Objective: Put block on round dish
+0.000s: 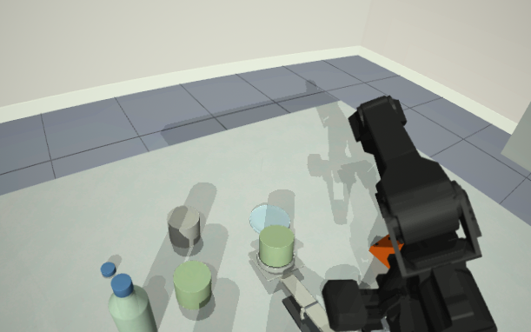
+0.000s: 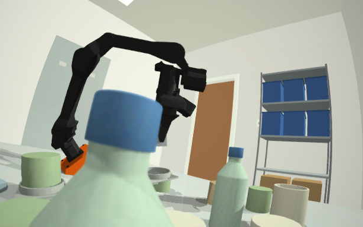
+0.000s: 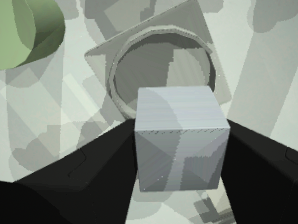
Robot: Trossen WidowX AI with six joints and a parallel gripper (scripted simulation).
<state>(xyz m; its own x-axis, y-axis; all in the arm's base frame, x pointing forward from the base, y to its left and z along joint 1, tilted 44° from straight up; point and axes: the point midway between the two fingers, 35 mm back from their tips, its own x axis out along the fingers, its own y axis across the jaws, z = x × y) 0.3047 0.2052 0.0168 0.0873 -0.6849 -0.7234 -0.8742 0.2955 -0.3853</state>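
My gripper tip is 90 mm past the pale blue round dish, 370 mm to the left of it and 160 mm above it. Round my gripper tip: grey cup (110 mm ahead, 440 mm to the right, 120 mm below); then pale grey block (right at my gripper tip); then blue cap (300 mm ahead, 410 mm to the right, 150 mm below).
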